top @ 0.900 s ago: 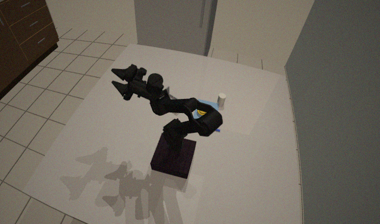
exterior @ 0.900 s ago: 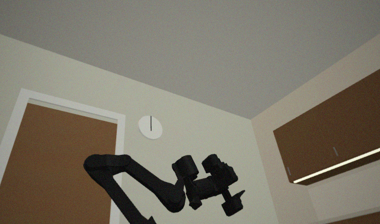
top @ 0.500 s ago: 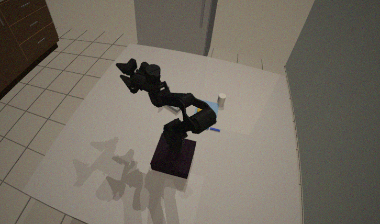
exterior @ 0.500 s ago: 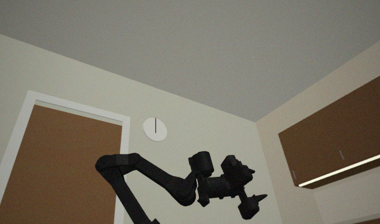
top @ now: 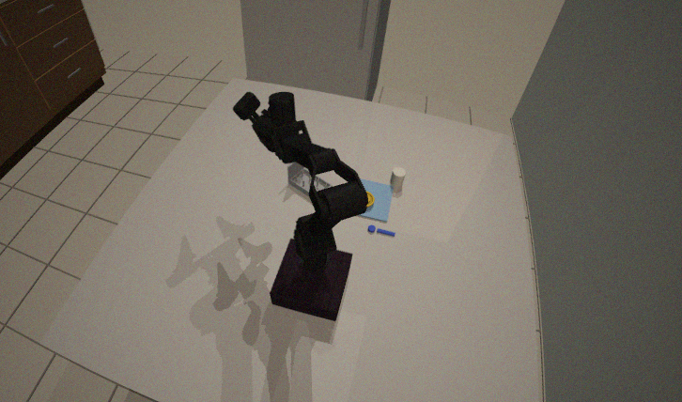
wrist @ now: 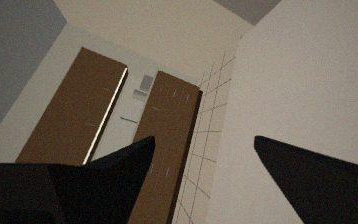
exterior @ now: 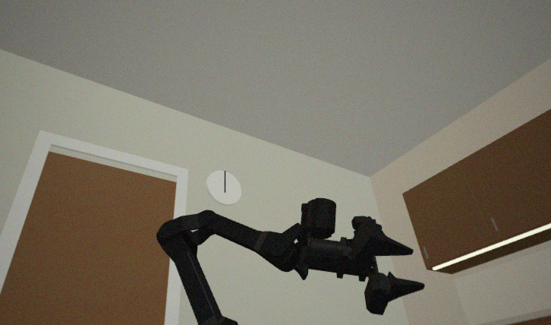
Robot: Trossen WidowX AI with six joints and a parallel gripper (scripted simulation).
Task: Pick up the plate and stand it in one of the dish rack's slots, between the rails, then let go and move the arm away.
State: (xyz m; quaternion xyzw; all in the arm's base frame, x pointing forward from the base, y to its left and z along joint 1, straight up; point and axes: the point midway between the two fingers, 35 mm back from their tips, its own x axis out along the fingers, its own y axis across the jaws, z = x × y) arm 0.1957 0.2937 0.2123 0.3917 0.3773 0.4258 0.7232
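The yellow plate lies 80 mm ahead of my gripper tip, 350 mm to the right of it and 260 mm below it. From my gripper tip the other things lie so: blue spoon 440 mm to the right, 270 mm below; light blue mat 100 mm ahead, 370 mm to the right, 270 mm below; grey dish rack 70 mm ahead, 170 mm to the right, 250 mm below.
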